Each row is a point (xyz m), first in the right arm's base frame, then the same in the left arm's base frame.
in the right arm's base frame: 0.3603 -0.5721 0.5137
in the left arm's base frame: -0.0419 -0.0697 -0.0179
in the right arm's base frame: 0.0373 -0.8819 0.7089
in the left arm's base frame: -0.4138 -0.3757 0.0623
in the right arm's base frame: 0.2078 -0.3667 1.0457
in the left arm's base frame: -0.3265 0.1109 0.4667
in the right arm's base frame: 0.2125 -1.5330 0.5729
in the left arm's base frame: -0.2262 -1.0249 -0.0659
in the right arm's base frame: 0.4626 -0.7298 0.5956
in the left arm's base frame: 0.0302 -0.2363 0.0775
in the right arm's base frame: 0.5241 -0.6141 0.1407
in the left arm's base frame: 0.2152 -0.0972 -0.3354
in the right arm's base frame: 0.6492 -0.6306 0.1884
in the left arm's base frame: 0.3224 -0.1220 -0.2573
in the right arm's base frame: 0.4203 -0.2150 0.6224
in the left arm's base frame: -0.0037 0.2774 0.1270
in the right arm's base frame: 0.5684 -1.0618 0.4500
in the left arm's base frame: 0.1623 -0.5636 -0.0568
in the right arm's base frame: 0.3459 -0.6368 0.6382
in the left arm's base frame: -0.0911 -0.1409 0.0936
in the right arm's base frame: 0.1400 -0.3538 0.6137
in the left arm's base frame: -0.2750 0.1520 0.0342
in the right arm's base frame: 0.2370 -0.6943 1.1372
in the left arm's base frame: -0.3320 -0.2224 0.5402
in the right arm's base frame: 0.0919 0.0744 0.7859
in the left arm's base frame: -0.3560 0.5711 0.2160
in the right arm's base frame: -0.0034 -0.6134 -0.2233
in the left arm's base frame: -0.1943 -0.0518 -0.8263
